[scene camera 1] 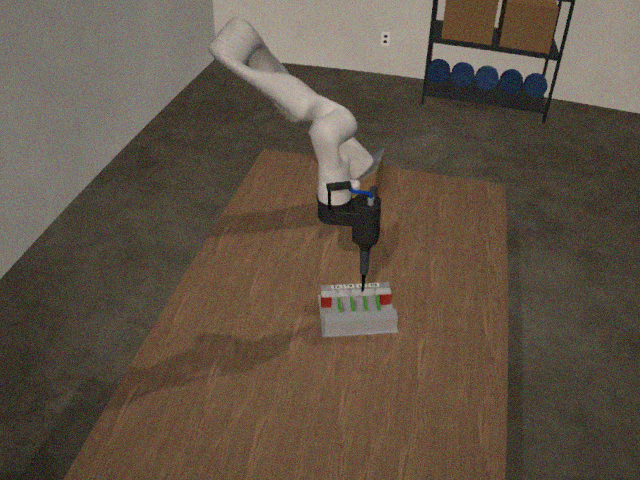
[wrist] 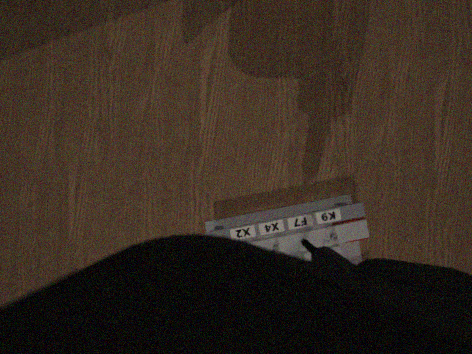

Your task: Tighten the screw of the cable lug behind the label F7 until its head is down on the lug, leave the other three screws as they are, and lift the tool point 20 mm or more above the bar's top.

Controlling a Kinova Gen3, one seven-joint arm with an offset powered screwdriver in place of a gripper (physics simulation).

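Places are measured from the arm's base along level axes (x ahead, y left, z up), in millimetres.
Pixels of known places: hand at its tool point: (scene camera 1: pixel 363 292) (wrist: pixel 304 242); arm's base at its link origin: (scene camera 1: pixel 362 168).
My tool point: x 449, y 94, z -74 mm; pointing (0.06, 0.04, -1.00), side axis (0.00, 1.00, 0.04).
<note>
For each thing: its middle in the pictures, then the offset to it from my tool point. "*": a spot on its surface instead. Level surfaces: height alone.
- tool's working end at the middle of its body: (wrist: pixel 308 246) (scene camera 1: pixel 363 285) dz +20, dx -2, dy -2 mm
- label F7 at the middle of its body: (wrist: pixel 300 221) dz +0, dx -22, dy -9 mm
- label K9 at the middle of its body: (wrist: pixel 328 216) dz +0, dx -32, dy +22 mm
- small grey spot at a spot on its surface: (wrist: pixel 333 235) * dz +7, dx -14, dy +27 mm
- screw at the middle of its body: (wrist: pixel 275 247) dz +1, dx +9, dy -32 mm
- label X4 at the middle of its body: (wrist: pixel 271 227) dz +0, dx -12, dy -39 mm
- label X2 at the middle of its body: (wrist: pixel 242 232) dz +0, dx -1, dy -69 mm
- grey fixture at the middle of its body: (wrist: pixel 291 269) (scene camera 1: pixel 357 307) dz -17, dx +38, dy -5 mm
- wooden table at its surface level: dz -43 mm
The screwdriver tip, my tool's working end (scene camera 1: pixel 362 290) (wrist: pixel 304 242), points down at the pale bar (scene camera 1: pixel 330 293) (wrist: pixel 352 231). In the wrist view it is right behind the label F7 (wrist: pixel 300 222) and covers the screw there, so the head's height and any contact cannot be told. The screw behind the label K9 (wrist: pixel 328 216) shows as a small grey spot (wrist: pixel 333 235). Another screw (wrist: pixel 275 246) shows partly behind the label X4 (wrist: pixel 271 227). The spot behind the label X2 (wrist: pixel 243 233) is hidden by the dark tool body. The tool has no fingers.
The grey fixture (scene camera 1: pixel 359 325) stands on the wooden table (scene camera 1: pixel 439 392). It has red blocks (scene camera 1: pixel 326 302) (scene camera 1: pixel 385 299) at both ends and green strips (scene camera 1: pixel 353 303) between them. A shelf rack (scene camera 1: pixel 428 67) with boxes and blue round things stands by the back wall.
</note>
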